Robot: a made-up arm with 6 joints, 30 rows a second.
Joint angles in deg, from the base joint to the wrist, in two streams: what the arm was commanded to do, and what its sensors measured. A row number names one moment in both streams.
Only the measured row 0 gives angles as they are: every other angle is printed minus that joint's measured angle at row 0.
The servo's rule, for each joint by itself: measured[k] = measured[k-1] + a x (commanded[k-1-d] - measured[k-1]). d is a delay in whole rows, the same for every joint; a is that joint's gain. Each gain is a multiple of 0.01, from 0.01 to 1. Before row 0 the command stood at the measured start. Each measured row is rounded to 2 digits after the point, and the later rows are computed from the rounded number. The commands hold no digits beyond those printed.
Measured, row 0:
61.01 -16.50 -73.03 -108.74 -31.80 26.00
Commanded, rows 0 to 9:
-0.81 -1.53 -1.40 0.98 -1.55 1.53
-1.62 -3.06 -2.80 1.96 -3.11 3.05
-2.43 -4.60 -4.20 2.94 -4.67 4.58
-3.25 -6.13 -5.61 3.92 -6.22 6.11
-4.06 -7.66 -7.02 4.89 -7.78 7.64
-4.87 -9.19 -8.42 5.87 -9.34 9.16
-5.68 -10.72 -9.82 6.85 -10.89 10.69
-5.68 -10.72 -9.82 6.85 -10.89 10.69
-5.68 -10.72 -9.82 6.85 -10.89 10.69
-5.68 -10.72 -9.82 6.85 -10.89 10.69
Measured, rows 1 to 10:
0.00 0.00 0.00 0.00 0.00 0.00
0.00 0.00 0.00 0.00 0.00 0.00
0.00 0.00 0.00 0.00 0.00 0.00
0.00 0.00 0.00 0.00 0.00 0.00
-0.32 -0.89 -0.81 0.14 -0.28 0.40
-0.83 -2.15 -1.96 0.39 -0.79 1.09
-1.45 -3.57 -3.26 0.75 -1.49 2.00
-2.15 -5.05 -4.62 1.19 -2.34 3.07
-2.89 -6.56 -6.01 1.71 -3.32 4.26
-3.66 -8.09 -7.41 2.29 -4.40 5.53
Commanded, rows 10 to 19:
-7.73 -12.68 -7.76 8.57 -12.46 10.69
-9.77 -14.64 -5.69 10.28 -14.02 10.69
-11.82 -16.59 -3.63 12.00 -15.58 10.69
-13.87 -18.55 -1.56 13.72 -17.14 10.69
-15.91 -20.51 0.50 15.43 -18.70 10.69
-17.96 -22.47 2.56 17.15 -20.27 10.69
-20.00 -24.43 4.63 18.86 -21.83 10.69
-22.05 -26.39 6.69 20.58 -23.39 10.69
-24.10 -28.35 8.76 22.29 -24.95 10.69
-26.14 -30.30 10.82 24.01 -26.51 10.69
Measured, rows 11 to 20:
-4.45 -9.62 -8.81 2.93 -5.57 6.87
-4.93 -10.26 -9.40 3.48 -6.53 7.86
-5.22 -10.53 -9.64 3.95 -7.31 8.60
-5.40 -10.64 -9.74 4.36 -7.95 9.14
-6.31 -11.82 -8.59 4.95 -8.76 9.54
-7.66 -13.46 -6.91 5.70 -9.71 9.84
-9.28 -15.28 -5.01 6.58 -10.77 10.06
-11.07 -17.18 -3.01 7.58 -11.92 10.22
-12.96 -19.11 -0.97 8.68 -13.14 10.34
-14.91 -21.06 1.08 9.87 -14.42 10.43

